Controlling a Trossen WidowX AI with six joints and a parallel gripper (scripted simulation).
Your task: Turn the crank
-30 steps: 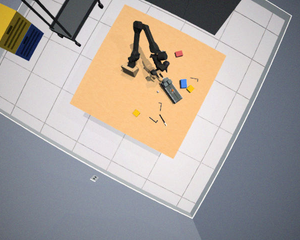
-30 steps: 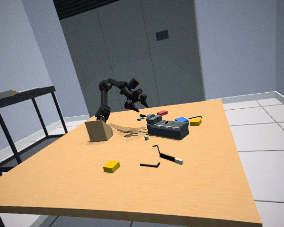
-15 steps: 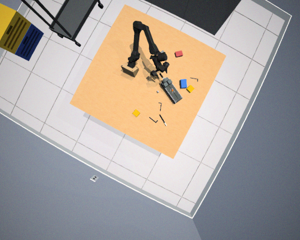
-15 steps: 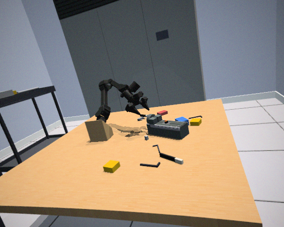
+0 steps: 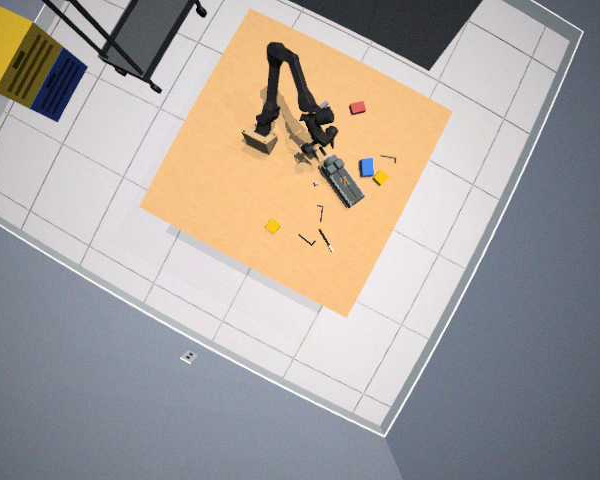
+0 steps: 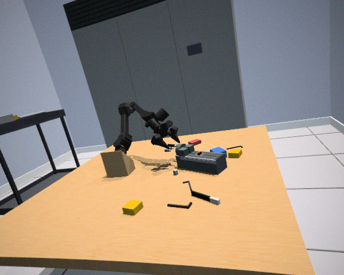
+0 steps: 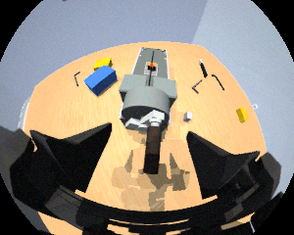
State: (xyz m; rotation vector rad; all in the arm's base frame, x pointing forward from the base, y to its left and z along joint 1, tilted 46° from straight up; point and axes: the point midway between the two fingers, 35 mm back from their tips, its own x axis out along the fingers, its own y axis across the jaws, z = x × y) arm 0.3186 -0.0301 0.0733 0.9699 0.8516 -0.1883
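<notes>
The dark crank handle is 20 mm behind my gripper tip and 10 mm to the left of it. Also, from my gripper tip: small grey cube: 130 mm to the right, 110 mm below, 10 mm ahead; blue block: 230 mm ahead, 100 mm below, 60 mm to the left; red pointer: 140 mm ahead, 70 mm to the right, 30 mm below.
</notes>
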